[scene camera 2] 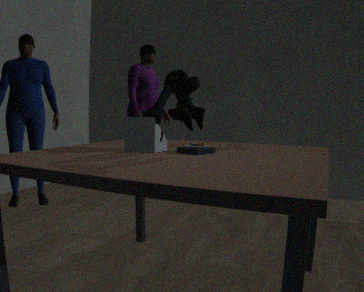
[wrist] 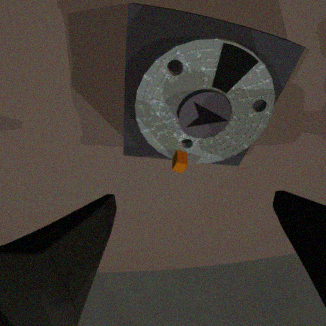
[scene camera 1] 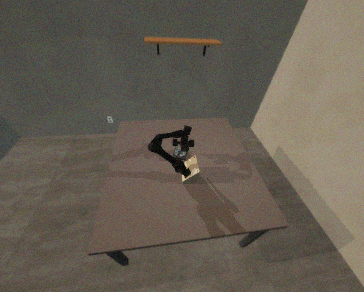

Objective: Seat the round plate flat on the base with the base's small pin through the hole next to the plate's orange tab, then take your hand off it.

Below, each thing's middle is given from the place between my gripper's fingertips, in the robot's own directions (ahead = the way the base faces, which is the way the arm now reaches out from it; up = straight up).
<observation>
Now: hand 70 mm above the round grey plate (wrist: 216, 63), 20 mm to the right of it and 10 mm past it. Round my hand: dark square base (wrist: 147, 36) 90 mm below, 20 mm to the left, 10 mm behind.
</observation>
